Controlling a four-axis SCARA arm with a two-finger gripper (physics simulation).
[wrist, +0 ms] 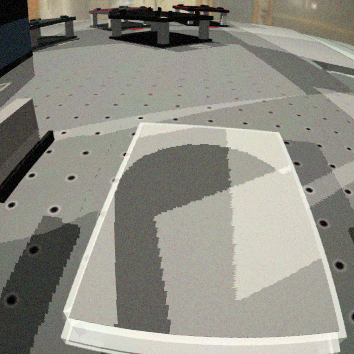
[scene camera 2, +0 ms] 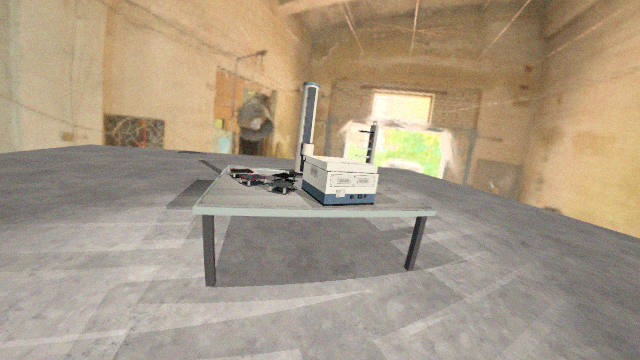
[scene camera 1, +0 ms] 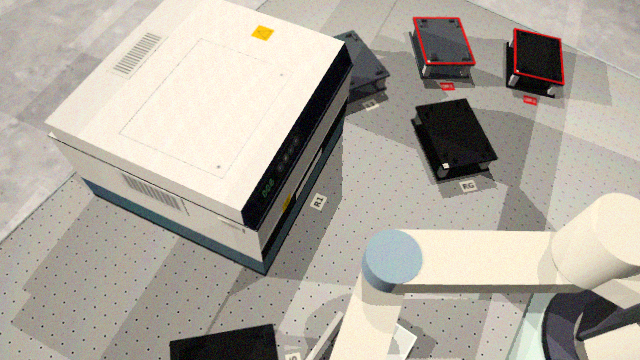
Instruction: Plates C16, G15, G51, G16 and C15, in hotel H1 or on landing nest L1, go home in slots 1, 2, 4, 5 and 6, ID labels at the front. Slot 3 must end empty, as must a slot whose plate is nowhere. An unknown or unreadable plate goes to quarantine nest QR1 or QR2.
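Frame: origin at the arm's base, x ahead, y left, z up, level; centimetres.
Seen in the pictures: gripper, between the fingertips: [wrist: 214,124]; arm's base, origin of its link: [scene camera 2: 301,173] [scene camera 1: 607,348].
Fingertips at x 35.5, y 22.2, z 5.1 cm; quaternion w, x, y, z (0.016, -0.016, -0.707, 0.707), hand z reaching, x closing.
Pixels of each thing's top centre, then the offset from my fingertips to it. "pt": a spot on its surface instead.
- lid, centre of its top: [wrist: 211,194] [scene camera 1: 377,354] dx +0.0, dy +1.4, dz -2.4 cm
- Landing nest L1, centre of its top: [scene camera 1: 349,56] [wrist: 33,19] [scene camera 2: 282,182] dx +36.5, dy -50.2, dz +1.8 cm
- QR2, centre of its top: [scene camera 1: 539,53] [wrist: 198,4] [scene camera 2: 241,169] dx -0.3, dy -79.1, dz +1.8 cm
- blue machine, centre of its top: [scene camera 1: 204,78] [scene camera 2: 340,160] dx +44.6, dy -14.5, dz +20.8 cm
- label R1, a spot on its surface: [scene camera 1: 318,201] pt dx +23.7, dy -17.6, dz -3.8 cm
- Black nest RG, centre of its top: [wrist: 158,8] [scene camera 1: 457,128] [scene camera 2: 284,173] dx +7.6, dy -45.4, dz +2.2 cm
A clear, white-edged rectangular plate or lid [wrist: 200,300] lies flat below my gripper [wrist: 200,145] in the wrist view. A corner of it [scene camera 1: 407,340] shows beside the arm in scene camera 1. My gripper is open; its left finger stands clear of the lid, and its right finger is outside the wrist view. No ID label is readable. Landing nest L1 [scene camera 1: 367,62] [scene camera 2: 283,187] is partly hidden by the machine. Quarantine nests QR1 [scene camera 1: 442,42] [scene camera 2: 252,179] and QR2 [scene camera 1: 539,55] have red rims. A dark shelf tower [scene camera 2: 373,145] stands behind the machine; its labels are unreadable.
The large white and blue machine [scene camera 1: 170,95] [scene camera 2: 340,182] stands near label R1 [scene camera 1: 318,201]. Black nest RG [scene camera 1: 455,132] [wrist: 160,18] stands before the quarantine nests. Another black stand [scene camera 1: 225,345] is cut off at the bottom. The arm's column [scene camera 2: 309,117] rises behind the machine.
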